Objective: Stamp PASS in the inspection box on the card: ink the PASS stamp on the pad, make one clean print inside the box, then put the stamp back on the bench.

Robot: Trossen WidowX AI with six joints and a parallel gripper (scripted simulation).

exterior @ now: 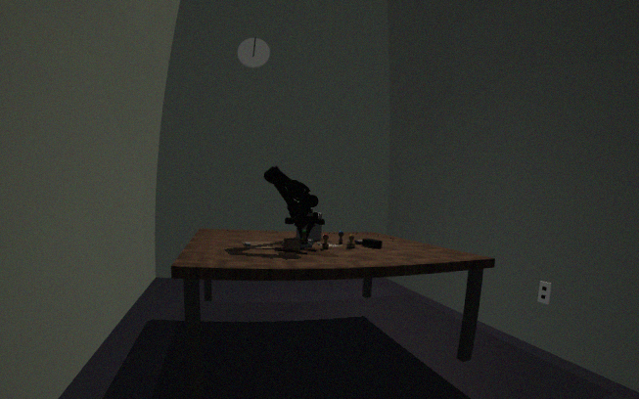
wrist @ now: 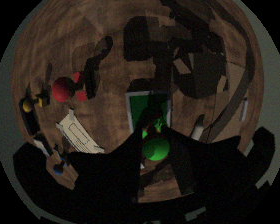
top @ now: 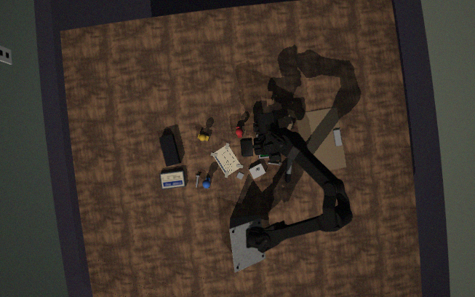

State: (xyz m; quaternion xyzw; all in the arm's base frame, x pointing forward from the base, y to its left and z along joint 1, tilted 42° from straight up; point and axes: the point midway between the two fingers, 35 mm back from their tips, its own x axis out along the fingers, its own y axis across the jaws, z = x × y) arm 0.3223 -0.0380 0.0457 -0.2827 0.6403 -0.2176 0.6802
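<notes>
Now: the green-knobbed stamp right at my gripper tip. From my gripper tip the other things lie so: green ink pad: 3 cm below; then red stamp: 5 cm ahead, 10 cm to the left, 2 cm below; then cardboard box: 7 cm ahead, 7 cm to the right, 1 cm below.
</notes>
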